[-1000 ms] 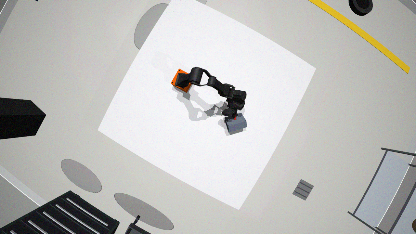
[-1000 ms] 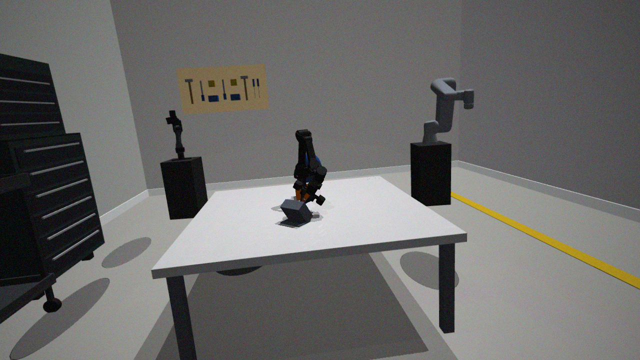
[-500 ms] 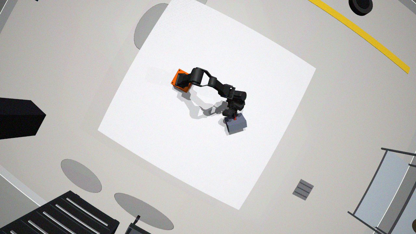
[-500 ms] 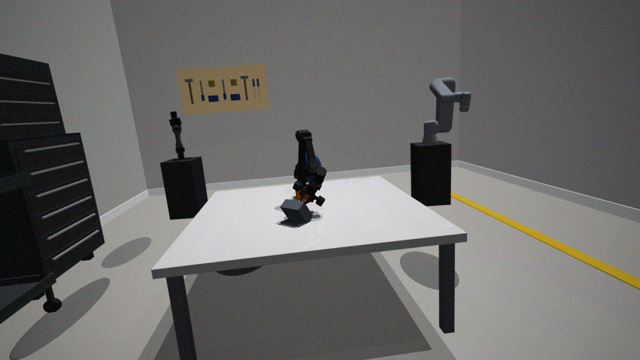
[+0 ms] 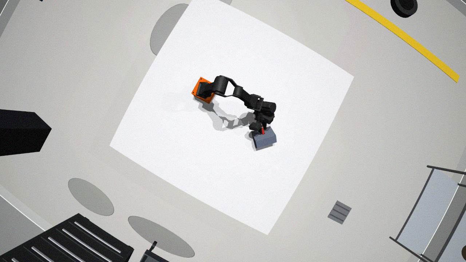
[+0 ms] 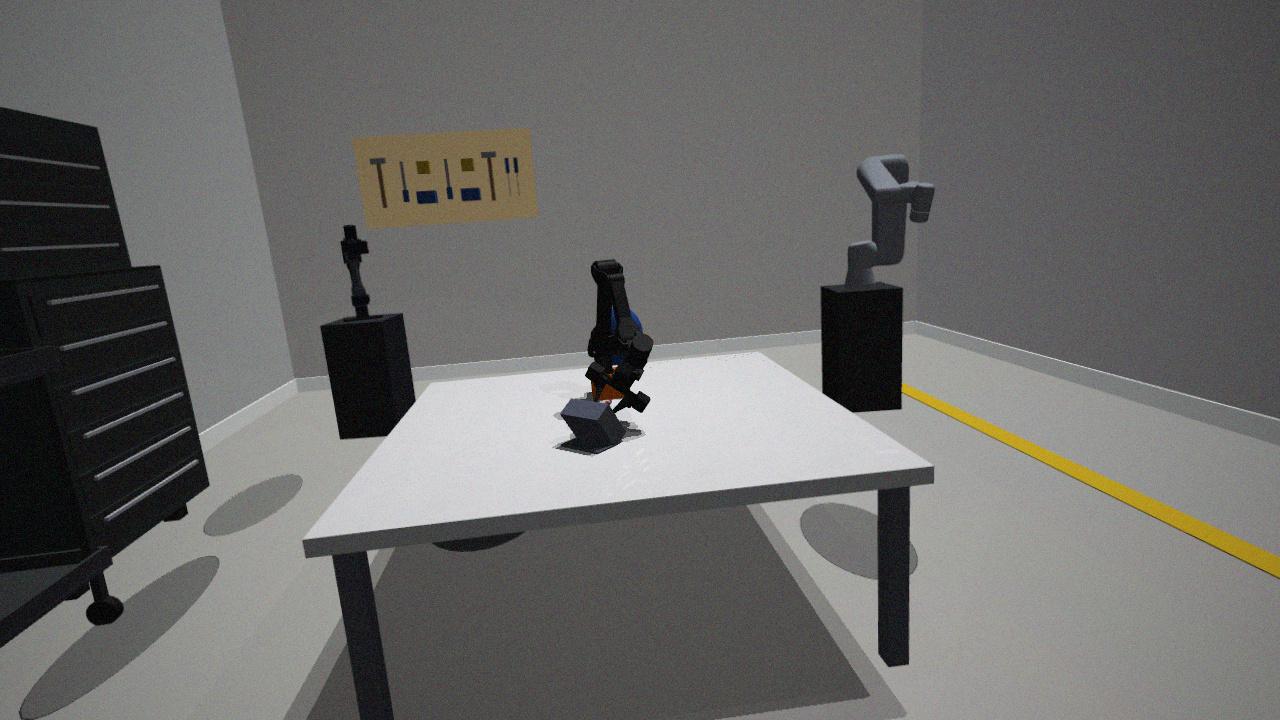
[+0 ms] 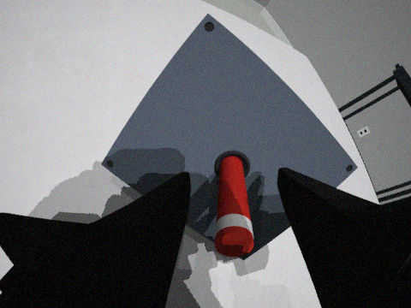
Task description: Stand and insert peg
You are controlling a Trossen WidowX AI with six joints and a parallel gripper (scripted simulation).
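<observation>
The red peg is 10 mm to the left of my gripper tip, 10 mm behind it and 10 mm above it. Also, from my gripper tip: panel 30 mm ahead, 20 mm to the right, 20 mm below.
</observation>
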